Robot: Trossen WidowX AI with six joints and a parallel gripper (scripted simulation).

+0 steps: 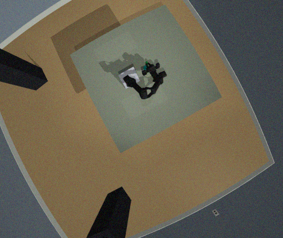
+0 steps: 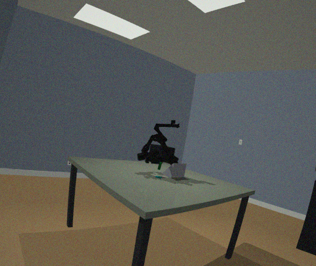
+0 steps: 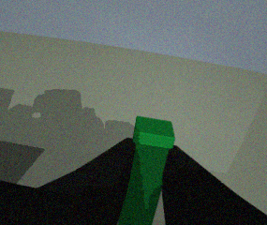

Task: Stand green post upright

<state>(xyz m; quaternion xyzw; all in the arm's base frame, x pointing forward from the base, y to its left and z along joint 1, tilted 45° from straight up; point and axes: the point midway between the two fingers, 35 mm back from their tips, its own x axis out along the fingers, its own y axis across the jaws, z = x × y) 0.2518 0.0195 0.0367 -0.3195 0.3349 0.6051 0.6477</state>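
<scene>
Right now the cyan circle is 1 cm behind my gripper tip and 12 cm below it. Also, from my gripper tip: green post 2 cm below.
</scene>
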